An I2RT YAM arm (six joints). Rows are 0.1 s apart.
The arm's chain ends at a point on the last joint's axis. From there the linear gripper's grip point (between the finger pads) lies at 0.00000 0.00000 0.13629 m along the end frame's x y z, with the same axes.
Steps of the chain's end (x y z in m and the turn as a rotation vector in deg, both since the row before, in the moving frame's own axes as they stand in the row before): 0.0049, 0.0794, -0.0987, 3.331, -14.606, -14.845; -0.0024, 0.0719, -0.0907, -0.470, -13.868, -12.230; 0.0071, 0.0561, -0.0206, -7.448, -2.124, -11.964; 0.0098, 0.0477, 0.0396, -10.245, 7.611, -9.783; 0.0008, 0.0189, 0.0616, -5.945, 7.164, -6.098; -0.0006, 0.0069, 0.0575, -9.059, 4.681, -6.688; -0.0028, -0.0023, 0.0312, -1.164, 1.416, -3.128
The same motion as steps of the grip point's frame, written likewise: -0.0301, 0.0761, -0.1033, 3.331, -14.606, -14.845; -0.0347, 0.0765, -0.0947, -0.470, -13.868, -12.230; 0.0039, 0.0742, -0.0218, -7.448, -2.124, -11.964; 0.0297, 0.0702, 0.0362, -10.245, 7.611, -9.783; 0.0185, 0.0320, 0.0598, -5.945, 7.164, -6.098; 0.0117, 0.0276, 0.0553, -9.059, 4.681, -6.688; 0.0006, 0.0004, 0.0311, -1.164, 1.416, -3.128
